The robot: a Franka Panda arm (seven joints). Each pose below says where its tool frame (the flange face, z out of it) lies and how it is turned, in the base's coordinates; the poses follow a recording.
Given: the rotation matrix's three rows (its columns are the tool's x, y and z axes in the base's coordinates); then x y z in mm. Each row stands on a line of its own.
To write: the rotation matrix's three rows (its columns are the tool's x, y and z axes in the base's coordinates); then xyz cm. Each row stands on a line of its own. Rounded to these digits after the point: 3 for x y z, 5 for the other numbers.
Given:
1:
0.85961, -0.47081, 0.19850
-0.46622, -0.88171, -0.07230
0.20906, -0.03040, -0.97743
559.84, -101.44, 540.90
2:
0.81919, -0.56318, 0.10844
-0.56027, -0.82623, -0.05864
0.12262, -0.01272, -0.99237
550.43, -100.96, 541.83
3:
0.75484, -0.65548, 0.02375
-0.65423, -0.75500, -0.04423
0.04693, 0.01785, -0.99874
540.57, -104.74, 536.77
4:
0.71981, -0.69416, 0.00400
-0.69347, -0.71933, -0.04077
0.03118, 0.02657, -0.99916
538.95, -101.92, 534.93
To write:
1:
0.85961, -0.47081, 0.19850
-0.46622, -0.88171, -0.07230
0.20906, -0.03040, -0.97743
55.984, -10.144, 54.090

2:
0.81919, -0.56318, 0.10844
-0.56027, -0.82623, -0.05864
0.12262, -0.01272, -0.99237
55.043, -10.096, 54.183

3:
0.75484, -0.65548, 0.02375
-0.65423, -0.75500, -0.04423
0.04693, 0.01785, -0.99874
54.057, -10.474, 53.677

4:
0.71981, -0.69416, 0.00400
-0.69347, -0.71933, -0.04077
0.03118, 0.02657, -0.99916
53.895, -10.192, 53.493

